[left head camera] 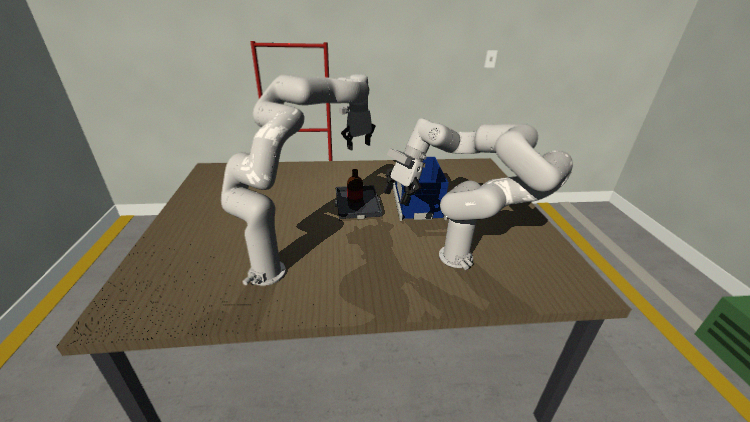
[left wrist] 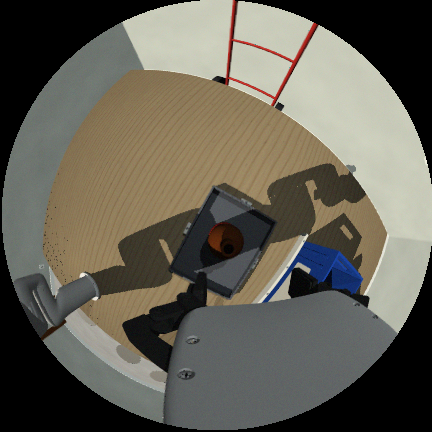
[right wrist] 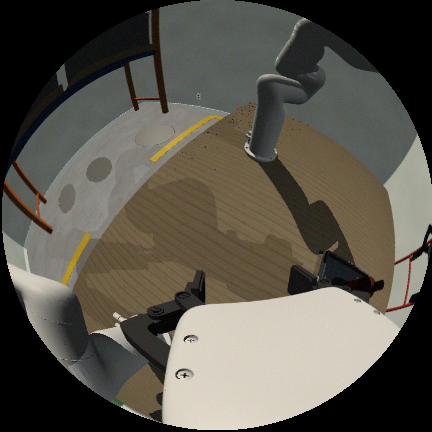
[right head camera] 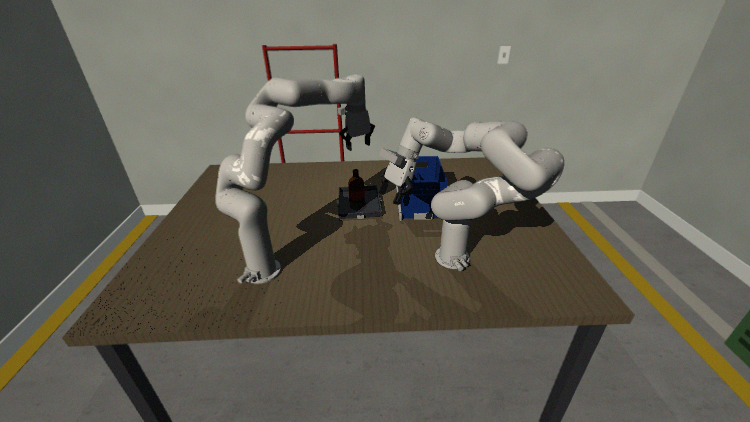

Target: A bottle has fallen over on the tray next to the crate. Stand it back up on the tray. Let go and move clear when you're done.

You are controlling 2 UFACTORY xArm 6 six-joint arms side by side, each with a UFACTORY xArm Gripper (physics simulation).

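Frame: origin at the left arm's base, x back, y right, z up, level; metres.
Seen in the pictures: left gripper, between the fingertips: point(left head camera: 358, 147) point(left wrist: 250, 284) point(right head camera: 358, 147); right gripper, between the fingertips: point(left head camera: 394, 198) point(right wrist: 249, 282) point(right head camera: 388, 198); left arm's base, origin of its link: point(left head camera: 267, 273) point(left wrist: 89, 285) point(right wrist: 260, 150) point(right head camera: 263, 271); right arm's base, origin of its link: point(left head camera: 455, 257) point(right head camera: 452, 257).
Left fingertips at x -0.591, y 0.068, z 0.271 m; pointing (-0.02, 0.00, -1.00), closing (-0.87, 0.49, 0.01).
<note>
Offsets run from my left fingertips to a thing's top centre. Level surfaces: height alone.
A brown bottle with a red label @[dx +0.005, dy -0.017, dz -0.111 m] point(left head camera: 355, 190) point(right head camera: 356, 190) point(left wrist: 224, 241) stands upright on the dark grey tray @[dx +0.021, dy +0.005, dz -0.246 m] point(left head camera: 373, 214) point(right head camera: 373, 214) point(left wrist: 194, 228) point(right wrist: 342, 265). Its neck points up, and part of the bottle point(right wrist: 367, 284) shows in the right wrist view. My left gripper point(left head camera: 359, 144) point(right head camera: 358, 143) point(left wrist: 250, 284) is open and empty, well above the bottle and apart from it. My right gripper point(left head camera: 397, 193) point(right head camera: 389, 194) point(right wrist: 249, 282) is open and empty, to the right of the tray, by the crate.
The blue crate @[dx -0.111, dy +0.256, dz -0.096 m] point(left head camera: 431, 181) point(right head camera: 430, 181) point(left wrist: 320, 260) stands to the right of the tray on the wooden table @[dz -0.271 m] point(left head camera: 314, 293) point(right head camera: 304, 299). A red frame point(left head camera: 290, 45) point(right head camera: 300, 48) stands behind the table. The arms' shadows fall across the tray and table.
</note>
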